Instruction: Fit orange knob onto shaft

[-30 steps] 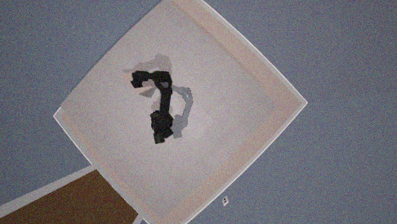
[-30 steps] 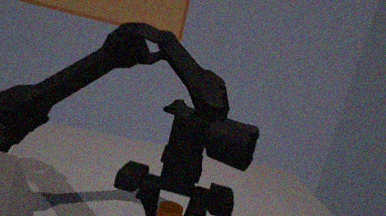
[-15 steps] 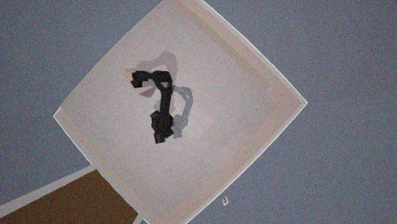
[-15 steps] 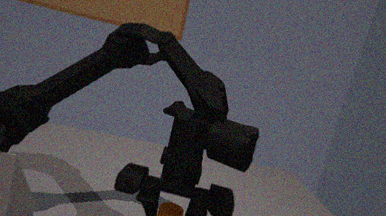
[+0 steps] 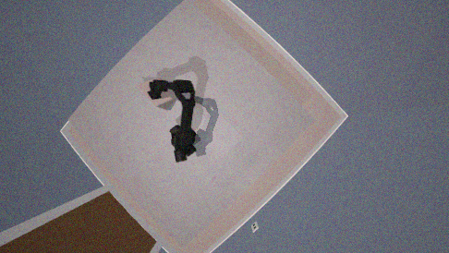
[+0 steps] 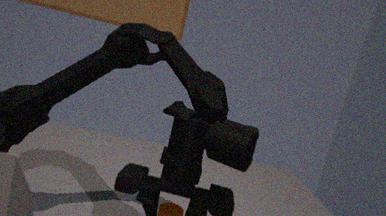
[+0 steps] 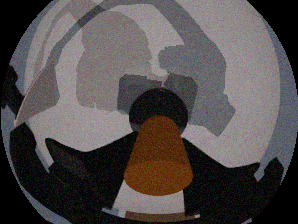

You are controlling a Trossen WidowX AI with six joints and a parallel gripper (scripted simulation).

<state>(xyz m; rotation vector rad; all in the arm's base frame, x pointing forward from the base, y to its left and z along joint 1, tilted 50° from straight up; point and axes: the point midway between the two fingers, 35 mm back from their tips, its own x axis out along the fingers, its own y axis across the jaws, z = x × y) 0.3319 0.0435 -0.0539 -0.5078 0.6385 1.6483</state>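
My gripper tip is now 40 mm above the dark round pedestal. The rest, counted from my gripper tip: orange knob 30 mm above.
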